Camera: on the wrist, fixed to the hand. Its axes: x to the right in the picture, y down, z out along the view.
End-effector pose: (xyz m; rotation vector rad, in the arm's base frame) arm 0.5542 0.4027 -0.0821 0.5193 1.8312 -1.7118
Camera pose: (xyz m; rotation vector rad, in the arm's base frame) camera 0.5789 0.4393 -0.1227 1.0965 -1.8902 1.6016
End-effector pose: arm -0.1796 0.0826 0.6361 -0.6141 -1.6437 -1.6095
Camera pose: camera -0.1371 0.0554 0.6686 -0.6320 1.5299 2.1155
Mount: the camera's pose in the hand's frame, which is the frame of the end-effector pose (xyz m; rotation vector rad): 0.0036 0.0506 -0.0321 -0.2508 -0.0514 -1.5742
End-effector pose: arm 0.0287 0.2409 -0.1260 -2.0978 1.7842 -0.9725
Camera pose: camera -0.0308 0.2333 -0.1288 2.6165 0.1253 0.6193
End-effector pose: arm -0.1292 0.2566 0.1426 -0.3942 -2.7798 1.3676
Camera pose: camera -0.1176 0.3120 0.1225 1.4727 -2.0377 0.5415
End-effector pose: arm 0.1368 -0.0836 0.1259 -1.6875 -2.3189 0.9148
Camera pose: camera 0.1911 -0.0581 0.1237 0.4290 -2.7354 0.2598
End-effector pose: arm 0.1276 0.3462 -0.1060 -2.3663 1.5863 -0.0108
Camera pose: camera 0.0779 0.3176 -0.0882 -3.0399 -0.6161 -0.0767
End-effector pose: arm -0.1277 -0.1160 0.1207 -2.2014 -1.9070 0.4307
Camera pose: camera -0.0691 -0.1187 0.1336 -0.2170 -2.9867 -0.0699
